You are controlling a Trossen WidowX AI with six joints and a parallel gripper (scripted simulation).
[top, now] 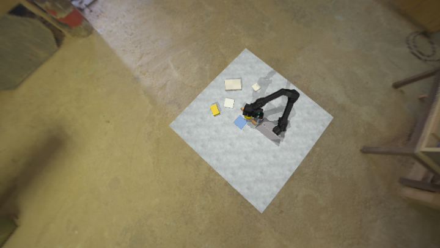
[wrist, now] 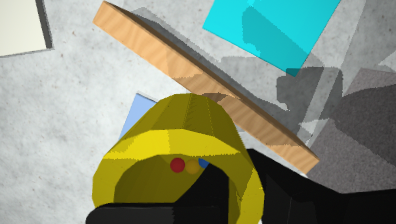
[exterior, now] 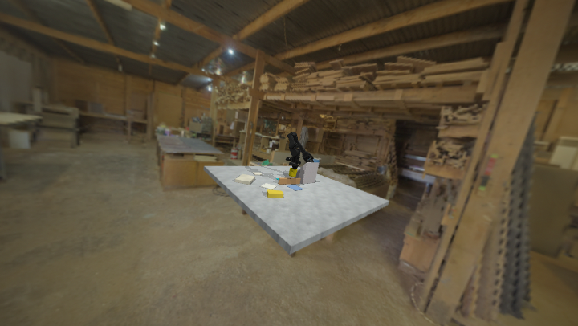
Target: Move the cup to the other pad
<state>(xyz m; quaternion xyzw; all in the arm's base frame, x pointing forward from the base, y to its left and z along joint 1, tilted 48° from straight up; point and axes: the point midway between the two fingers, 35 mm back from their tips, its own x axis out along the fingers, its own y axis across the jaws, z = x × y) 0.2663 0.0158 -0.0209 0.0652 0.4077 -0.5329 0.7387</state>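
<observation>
Right now my gripper tip is 13 cm above the cyan pad and 12 cm to the left of it. From my gripper tip the other things lie so: yellow cup 2 cm to the left, 2 cm ahead; then blue pad 13 cm below, 9 cm to the left, 3 cm ahead; then wooden bar 10 cm below, 2 cm ahead, 1 cm to the right.
</observation>
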